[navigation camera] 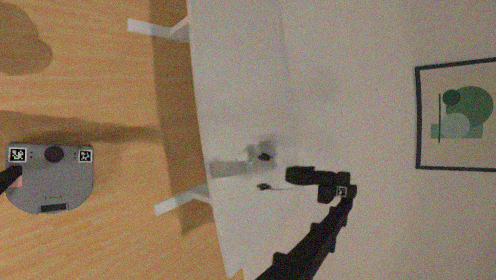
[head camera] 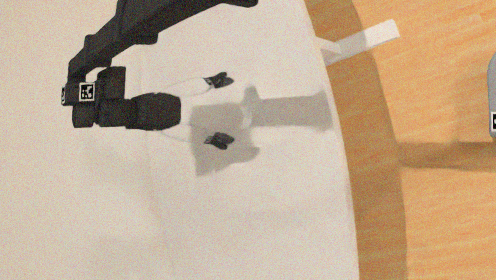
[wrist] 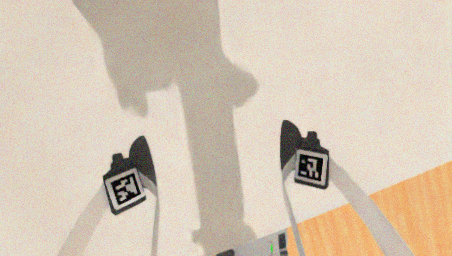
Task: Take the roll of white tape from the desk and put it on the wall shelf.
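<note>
My gripper [head camera: 221, 110] [navigation camera: 264, 172] [wrist: 216, 146] is open, its two dark fingertips wide apart, with no object showing between them. It hangs over the white desk [head camera: 275, 215] [navigation camera: 235, 75] [wrist: 375, 75], and its shadow falls on the desk top. I cannot make out the roll of white tape for certain in any view. A faint pale curve shows within the shadow in the head view, and I cannot tell whether it is the roll or a gap in the shadow. The wall shelf does not show in these views.
My arm [head camera: 165, 20] [navigation camera: 310, 245] reaches across the desk. My grey base [navigation camera: 50, 192] [head camera: 492, 95] stands on the wooden floor [head camera: 450, 215] [navigation camera: 100, 90] beyond the desk's edge. White desk feet [head camera: 382, 34] [navigation camera: 167, 206] stick out there. A dark-framed green picture [navigation camera: 419, 115] hangs on the wall.
</note>
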